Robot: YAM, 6 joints.
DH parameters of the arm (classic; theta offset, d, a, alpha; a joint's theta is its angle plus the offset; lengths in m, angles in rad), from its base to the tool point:
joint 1: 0 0.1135 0.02 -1.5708
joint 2: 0 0 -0.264 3.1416
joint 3: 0.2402 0 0.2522 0
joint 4: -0.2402 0 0.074 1.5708
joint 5: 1.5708 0 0 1.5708
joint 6: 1.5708 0.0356 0 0
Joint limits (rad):
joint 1: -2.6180..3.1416
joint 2: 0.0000..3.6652
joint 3: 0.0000..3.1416
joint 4: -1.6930..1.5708
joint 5: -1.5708..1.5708
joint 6: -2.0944..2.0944
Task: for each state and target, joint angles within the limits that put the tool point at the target. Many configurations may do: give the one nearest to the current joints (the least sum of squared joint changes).
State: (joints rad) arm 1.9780 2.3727 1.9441 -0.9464 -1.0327 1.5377
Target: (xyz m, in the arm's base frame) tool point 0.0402 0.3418 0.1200
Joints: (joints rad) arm 1.3684 2.1566 1.3826 -1.2376 -0.9683 1.5377
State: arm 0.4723 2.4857 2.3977 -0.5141 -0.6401 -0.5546
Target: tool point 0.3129 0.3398 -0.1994
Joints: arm 0.7821 3.2429 2.1891 -0.4628 -0.6156 -0.5546
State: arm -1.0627 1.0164 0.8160 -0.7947 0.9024 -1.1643
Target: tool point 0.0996 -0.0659 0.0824
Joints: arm -0.4007 1.4028 0.2990 -0.6870 0.6599 -1.1643
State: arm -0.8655 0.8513 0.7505 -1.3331 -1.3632 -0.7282
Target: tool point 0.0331 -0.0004 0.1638
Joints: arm -1.0420 0.6145 0.3158 -1.6930 -0.9225 -0.7282
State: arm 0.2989 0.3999 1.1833 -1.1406 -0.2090 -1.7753
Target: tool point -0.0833 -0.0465 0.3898
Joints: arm 0.5535 0.1130 1.2936 -1.2066 -0.1191 -1.7753
